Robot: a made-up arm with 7 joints.
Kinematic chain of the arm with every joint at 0, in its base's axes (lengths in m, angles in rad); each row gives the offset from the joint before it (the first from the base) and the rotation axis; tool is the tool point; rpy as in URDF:
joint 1: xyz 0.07 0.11 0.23 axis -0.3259 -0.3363 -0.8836
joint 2: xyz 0 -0.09 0.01 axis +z
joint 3: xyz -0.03 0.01 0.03 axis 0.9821 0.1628 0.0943
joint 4: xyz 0.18 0 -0.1 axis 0.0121 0.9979 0.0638
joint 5: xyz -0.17 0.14 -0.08 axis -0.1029 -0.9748 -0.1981
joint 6: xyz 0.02 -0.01 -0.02 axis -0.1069 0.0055 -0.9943
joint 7: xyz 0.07 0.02 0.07 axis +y
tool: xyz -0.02 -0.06 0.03 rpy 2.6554 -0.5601 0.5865
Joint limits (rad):
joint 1: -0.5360..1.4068
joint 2: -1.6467..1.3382
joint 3: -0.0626..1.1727
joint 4: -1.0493..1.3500
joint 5: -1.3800..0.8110
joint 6: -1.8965..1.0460
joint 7: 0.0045..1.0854
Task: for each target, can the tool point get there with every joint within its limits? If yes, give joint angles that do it. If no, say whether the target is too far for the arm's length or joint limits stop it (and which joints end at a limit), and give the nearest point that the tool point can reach.
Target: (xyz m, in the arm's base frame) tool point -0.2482 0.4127 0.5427
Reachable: no: joint limits stop it (at a limit: joint 3, joint 4, joint 5, joint 7) | nearest point -0.1462 0.3004 0.4140 | short by 0.199 m
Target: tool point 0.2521 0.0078 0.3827
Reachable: yes | joints 0.6335 -1.2006 0.9050 -0.5575 0.2838 -1.6552 0.6094
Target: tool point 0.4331 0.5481 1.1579
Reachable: no: too far | nearest point 0.2133 0.3758 0.3809 | short by 0.826 m
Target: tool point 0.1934 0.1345 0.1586
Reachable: yes | joints -0.2363 -0.9629 0.6265 -0.6154 0.2613 0.7099 0.9797
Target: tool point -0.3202 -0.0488 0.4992
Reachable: no: joint limits stop it (at a limit: joint 2, joint 3, joint 4, joint 5, joint 6, joint 7) | nearest point -0.2232 -0.0146 0.4033 | short by 0.141 m
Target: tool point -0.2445 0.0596 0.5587
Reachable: no: joint limits stop it (at a limit: joint 2, joint 3, joint 4, joint 5, joint 7) | nearest point -0.1579 0.0759 0.4786 | short by 0.119 m
